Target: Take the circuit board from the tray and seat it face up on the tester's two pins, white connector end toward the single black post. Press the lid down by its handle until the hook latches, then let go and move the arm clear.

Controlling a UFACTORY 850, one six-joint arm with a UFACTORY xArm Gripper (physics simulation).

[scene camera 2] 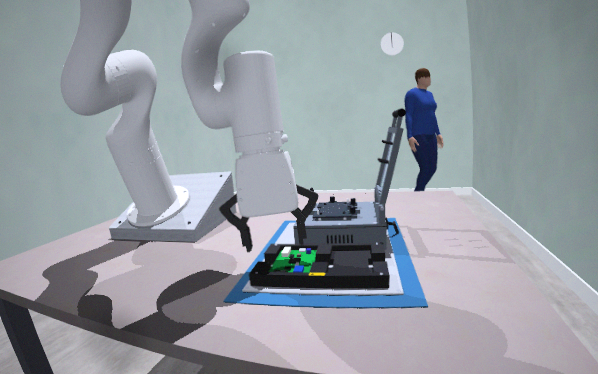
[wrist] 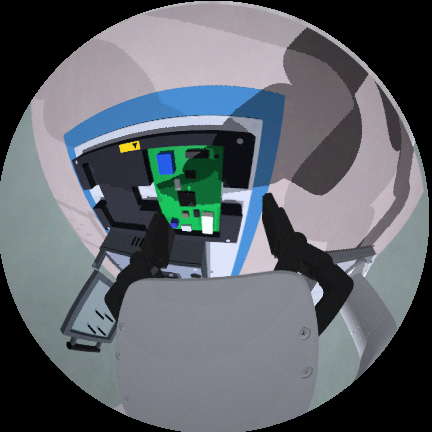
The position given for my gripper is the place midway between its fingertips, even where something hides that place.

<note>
I see my gripper [scene camera 2: 275, 246], a green circuit board [scene camera 2: 288, 260] and a tester lid [scene camera 2: 394, 135].
The green circuit board is seen too in the wrist view [wrist: 187, 179]. The tester lid shows as well in the wrist view [wrist: 89, 318]. My gripper shows as well in the wrist view [wrist: 212, 214].
</note>
